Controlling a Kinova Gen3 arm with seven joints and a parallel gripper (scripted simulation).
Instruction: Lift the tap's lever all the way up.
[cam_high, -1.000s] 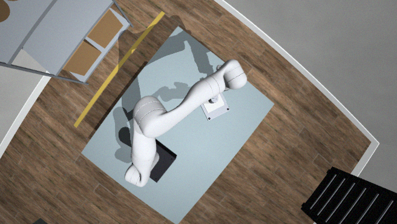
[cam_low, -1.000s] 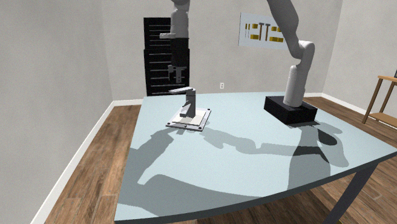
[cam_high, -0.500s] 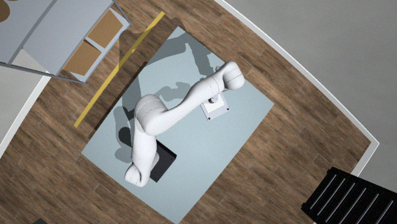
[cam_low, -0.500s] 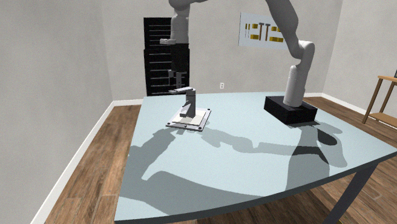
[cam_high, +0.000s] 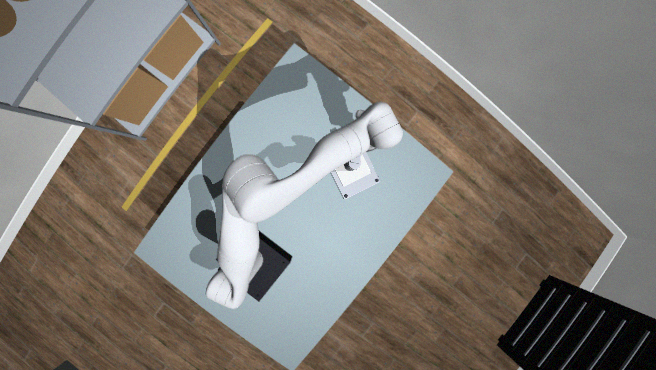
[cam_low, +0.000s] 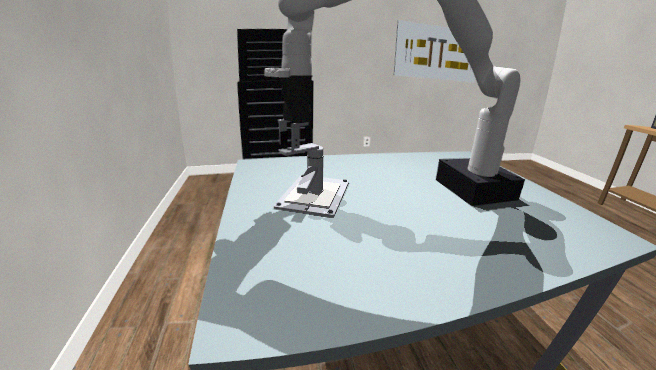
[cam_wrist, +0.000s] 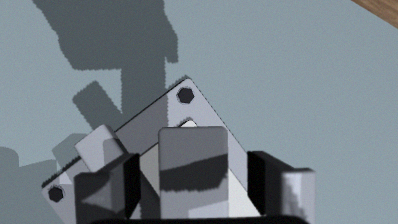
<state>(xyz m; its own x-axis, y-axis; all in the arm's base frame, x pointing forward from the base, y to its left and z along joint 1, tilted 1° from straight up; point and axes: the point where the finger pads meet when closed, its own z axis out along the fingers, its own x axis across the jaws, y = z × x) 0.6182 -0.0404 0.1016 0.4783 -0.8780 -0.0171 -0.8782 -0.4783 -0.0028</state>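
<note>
My hand is 3 cm past the lever, 2 cm to the left of it and 3 cm above it. From my hand the other things lie so: base plate (8 cm behind, 4 cm to the right, 18 cm below).
</note>
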